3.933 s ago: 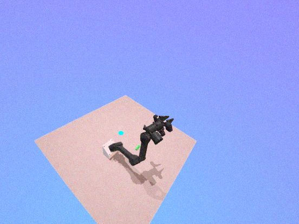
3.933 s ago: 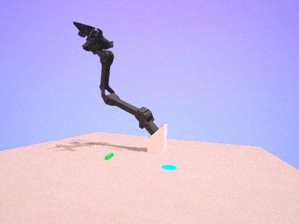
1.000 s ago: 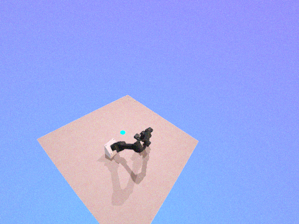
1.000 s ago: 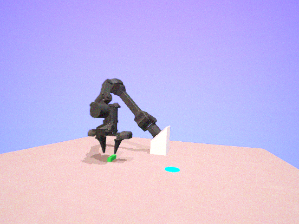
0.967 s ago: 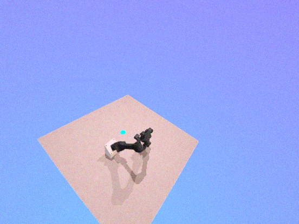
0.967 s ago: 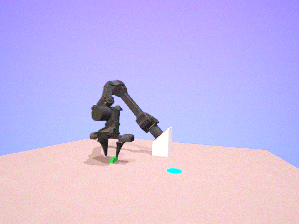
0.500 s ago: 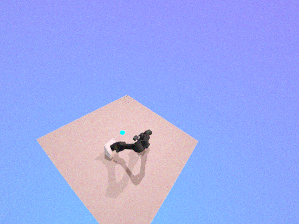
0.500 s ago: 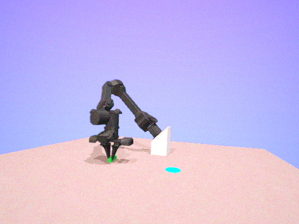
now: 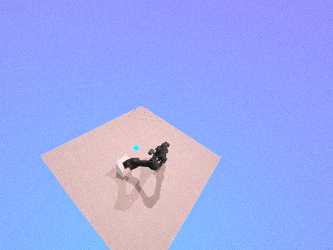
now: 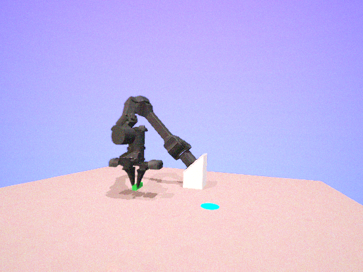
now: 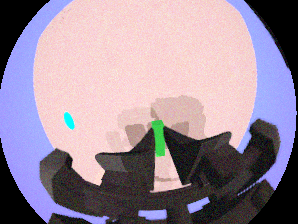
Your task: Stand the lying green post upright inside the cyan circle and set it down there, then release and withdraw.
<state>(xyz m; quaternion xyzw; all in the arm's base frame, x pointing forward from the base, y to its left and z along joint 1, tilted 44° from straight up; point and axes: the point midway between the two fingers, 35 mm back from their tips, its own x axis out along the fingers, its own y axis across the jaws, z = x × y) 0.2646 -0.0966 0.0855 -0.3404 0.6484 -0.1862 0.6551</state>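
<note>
My gripper tip is 27 cm to the right of the cyan circle, 3 cm past it and 3 cm above it. Also, from my gripper tip: green post: 2 cm behind.
</note>
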